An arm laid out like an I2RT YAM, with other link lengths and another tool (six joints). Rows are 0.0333 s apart.
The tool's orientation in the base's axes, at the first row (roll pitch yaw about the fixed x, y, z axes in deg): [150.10 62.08 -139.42]
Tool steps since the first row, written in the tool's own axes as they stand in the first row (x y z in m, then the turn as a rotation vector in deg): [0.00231 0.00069 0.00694 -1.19 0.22 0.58]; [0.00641 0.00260 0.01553 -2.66 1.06 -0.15]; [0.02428 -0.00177 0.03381 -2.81 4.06 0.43]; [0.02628 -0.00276 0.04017 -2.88 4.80 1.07]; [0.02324 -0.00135 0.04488 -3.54 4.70 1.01]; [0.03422 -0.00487 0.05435 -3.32 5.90 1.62]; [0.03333 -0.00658 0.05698 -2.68 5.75 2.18]
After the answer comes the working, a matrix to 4 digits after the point.
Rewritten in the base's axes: [0.00035 0.00564 -0.00470 0.37 0.95 0.87]; [-0.00062 0.01263 -0.01136 -0.05 1.07 2.66]; [0.00166 0.02159 -0.03559 -2.54 2.74 3.26]; [0.00348 0.02619 -0.04017 -3.01 3.60 3.23]; [0.00450 0.03177 -0.03907 -2.70 3.71 3.82]; [0.00620 0.03542 -0.05344 -3.70 4.63 3.65]; [0.00873 0.03737 -0.05412 -3.65 4.87 2.83]
The tool's axes in the first row as the columns of a matrix, in the base's axes (rounded; the answer above uses it unrounded):
[-0.3556 -0.8985 0.2575]
[-0.3046 0.3719 0.8769]
[-0.8836 0.2334 -0.4059]

